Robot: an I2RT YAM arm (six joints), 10 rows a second.
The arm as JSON. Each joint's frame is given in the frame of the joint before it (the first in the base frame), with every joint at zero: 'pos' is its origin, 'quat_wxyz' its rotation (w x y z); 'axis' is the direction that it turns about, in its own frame. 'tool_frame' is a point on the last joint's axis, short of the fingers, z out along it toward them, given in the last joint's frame.
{
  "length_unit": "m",
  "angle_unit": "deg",
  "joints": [
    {
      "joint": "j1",
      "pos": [
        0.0,
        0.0,
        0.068
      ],
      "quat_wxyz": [
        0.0,
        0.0,
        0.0,
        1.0
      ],
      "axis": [
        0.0,
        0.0,
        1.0
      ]
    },
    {
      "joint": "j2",
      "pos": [
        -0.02,
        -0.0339,
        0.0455
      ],
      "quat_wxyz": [
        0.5,
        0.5,
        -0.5,
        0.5
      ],
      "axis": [
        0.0,
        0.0,
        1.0
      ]
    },
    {
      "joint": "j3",
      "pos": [
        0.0,
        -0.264,
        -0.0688
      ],
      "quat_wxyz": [
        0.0,
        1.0,
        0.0,
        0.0
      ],
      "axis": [
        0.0,
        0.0,
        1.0
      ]
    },
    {
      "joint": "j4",
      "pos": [
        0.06,
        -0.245,
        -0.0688
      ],
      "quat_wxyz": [
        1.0,
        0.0,
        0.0,
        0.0
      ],
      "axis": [
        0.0,
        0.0,
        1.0
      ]
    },
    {
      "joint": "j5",
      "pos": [
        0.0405,
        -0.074,
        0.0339
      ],
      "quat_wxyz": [
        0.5,
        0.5,
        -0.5,
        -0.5
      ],
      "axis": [
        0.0,
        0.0,
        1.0
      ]
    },
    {
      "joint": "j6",
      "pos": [
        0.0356,
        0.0,
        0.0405
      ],
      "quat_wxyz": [
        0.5,
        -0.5,
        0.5,
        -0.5
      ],
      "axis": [
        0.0,
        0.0,
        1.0
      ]
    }
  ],
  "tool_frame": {
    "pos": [
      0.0,
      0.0,
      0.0
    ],
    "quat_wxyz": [
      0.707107,
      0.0,
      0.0,
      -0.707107
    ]
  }
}
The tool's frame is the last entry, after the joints.
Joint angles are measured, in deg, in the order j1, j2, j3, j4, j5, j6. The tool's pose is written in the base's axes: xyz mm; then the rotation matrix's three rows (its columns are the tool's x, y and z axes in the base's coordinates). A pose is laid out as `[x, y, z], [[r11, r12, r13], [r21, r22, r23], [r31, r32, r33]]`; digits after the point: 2 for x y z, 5 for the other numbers.
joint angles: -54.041 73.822 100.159 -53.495 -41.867 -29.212
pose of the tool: [153.60, -171.27, 483.63], [[-0.35795, 0.09096, 0.92930], [-0.12552, 0.98152, -0.14442], [-0.92527, -0.16835, -0.33991]]
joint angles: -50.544 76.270 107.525 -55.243 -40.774 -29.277
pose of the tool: [162.77, -161.18, 507.32], [[-0.32587, 0.05294, 0.94393], [-0.18684, 0.97513, -0.11919], [-0.92677, -0.21520, -0.30787]]
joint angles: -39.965 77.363 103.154 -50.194 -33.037 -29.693
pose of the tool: [205.07, -146.54, 488.82], [[-0.35332, -0.01964, 0.93530], [-0.24571, 0.96663, -0.07252], [-0.90266, -0.25543, -0.34635]]
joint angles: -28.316 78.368 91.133 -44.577 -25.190 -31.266
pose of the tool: [256.08, -120.76, 428.74], [[-0.45418, -0.14613, 0.87884], [-0.28878, 0.95735, 0.00995], [-0.84281, -0.24927, -0.47700]]
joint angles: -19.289 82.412 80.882 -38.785 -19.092 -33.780
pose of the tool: [299.97, -92.65, 358.98], [[-0.55026, -0.27573, 0.78816], [-0.36409, 0.92868, 0.07070], [-0.75144, -0.24806, -0.61140]]
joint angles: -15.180 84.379 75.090 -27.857 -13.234 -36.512
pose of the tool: [322.76, -79.13, 330.29], [[-0.51528, -0.28342, 0.80880], [-0.46033, 0.88757, 0.01776], [-0.72290, -0.36316, -0.58781]]
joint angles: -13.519 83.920 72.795 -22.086 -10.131 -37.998
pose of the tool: [327.42, -72.28, 327.89], [[-0.47325, -0.25927, 0.84191], [-0.50952, 0.86019, -0.02151], [-0.71863, -0.43915, -0.53918]]
